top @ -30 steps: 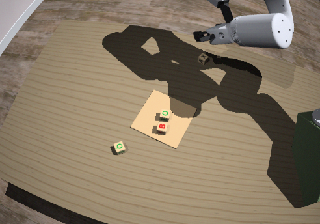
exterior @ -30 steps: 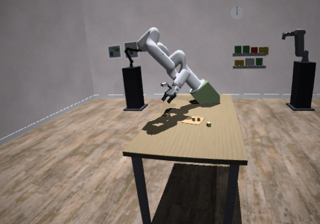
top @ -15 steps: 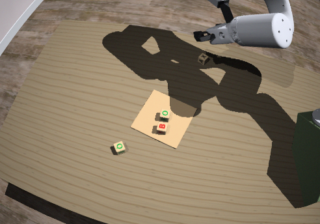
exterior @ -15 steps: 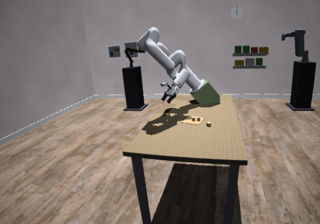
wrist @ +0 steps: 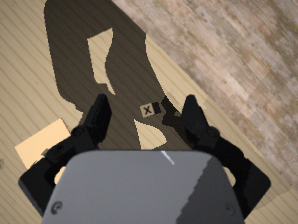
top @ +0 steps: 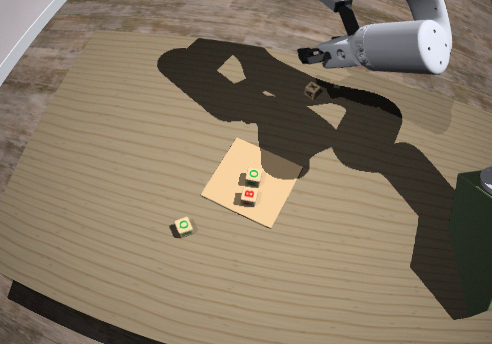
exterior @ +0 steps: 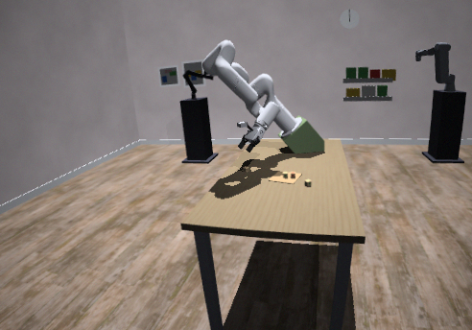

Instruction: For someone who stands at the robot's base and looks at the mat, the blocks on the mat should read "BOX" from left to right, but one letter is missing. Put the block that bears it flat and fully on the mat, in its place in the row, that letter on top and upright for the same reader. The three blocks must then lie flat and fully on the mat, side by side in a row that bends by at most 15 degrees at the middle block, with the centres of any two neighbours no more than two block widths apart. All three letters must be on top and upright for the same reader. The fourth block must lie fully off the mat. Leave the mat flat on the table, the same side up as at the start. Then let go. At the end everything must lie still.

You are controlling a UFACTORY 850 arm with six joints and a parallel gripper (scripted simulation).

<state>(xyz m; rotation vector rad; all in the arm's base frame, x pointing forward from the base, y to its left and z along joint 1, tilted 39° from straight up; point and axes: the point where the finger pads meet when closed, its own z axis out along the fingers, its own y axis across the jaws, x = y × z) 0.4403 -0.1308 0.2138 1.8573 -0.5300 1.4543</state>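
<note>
Now: the x block 13 cm below my hand. Round my hand: tan mat: 24 cm to the left, 14 cm below, 8 cm ahead; then green O block: 36 cm to the left, 18 cm ahead, 13 cm below.
</note>
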